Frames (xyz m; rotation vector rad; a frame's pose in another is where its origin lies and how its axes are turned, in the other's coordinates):
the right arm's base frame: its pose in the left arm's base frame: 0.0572 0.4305 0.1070 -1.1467 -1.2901 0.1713
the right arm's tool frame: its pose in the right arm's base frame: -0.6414 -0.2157 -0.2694 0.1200 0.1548 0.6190
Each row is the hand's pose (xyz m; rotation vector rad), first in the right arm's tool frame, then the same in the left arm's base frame.
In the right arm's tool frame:
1: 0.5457 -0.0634 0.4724 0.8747 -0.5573 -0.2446
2: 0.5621 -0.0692 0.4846 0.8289 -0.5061 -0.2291
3: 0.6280 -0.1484 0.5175 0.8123 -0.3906 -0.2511
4: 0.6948 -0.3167 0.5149 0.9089 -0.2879 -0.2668
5: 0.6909 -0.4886 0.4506 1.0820 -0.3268 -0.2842
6: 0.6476 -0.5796 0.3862 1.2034 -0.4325 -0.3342
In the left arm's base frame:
1: -0.0622 0.4570 0.0182 -0.3193 -0.9174 0.9785
2: -0.0613 0.4767 0.0260 -0.3869 -0.8968 0.9512
3: -0.0488 0.5401 0.1128 -0.4335 -0.8391 0.8578
4: -0.0139 0.5725 0.2875 -0.3716 -0.7330 0.7951
5: 0.0225 0.5112 0.4567 -0.1939 -0.6875 0.8310
6: 0.0384 0.4280 0.5410 -0.0276 -0.7242 0.8736

